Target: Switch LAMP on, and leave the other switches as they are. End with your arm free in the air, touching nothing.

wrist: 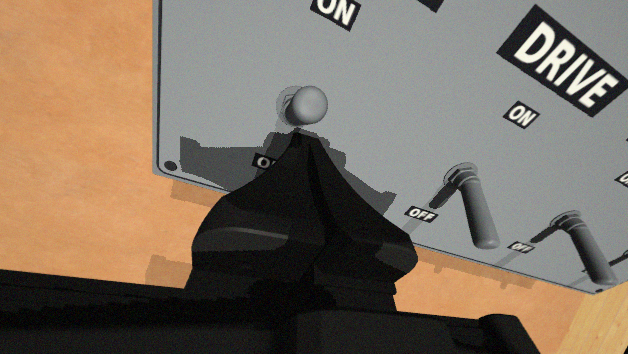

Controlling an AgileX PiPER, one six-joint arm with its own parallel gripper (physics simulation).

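The leftmost switch lever (309, 105) stands out from the grey panel (225, 75) and points almost straight at the camera, its round end hiding most of its shaft. An ON label (336, 12) is above it and a partly covered OFF label (263, 161) below it. No LAMP name is readable; a black label (432, 3) is cut off at the top edge. My gripper (301, 151) is shut and empty, its tips directly below the lever's round end. I cannot tell whether they touch it. The DRIVE switch lever (479, 212) leans down on its OFF side.
A further lever (591, 254) on the right also leans down, beside its OFF label (521, 247). The DRIVE label (565, 60) is at upper right. The panel's lower edge runs behind the fingers, with an orange surface (85, 150) beyond it.
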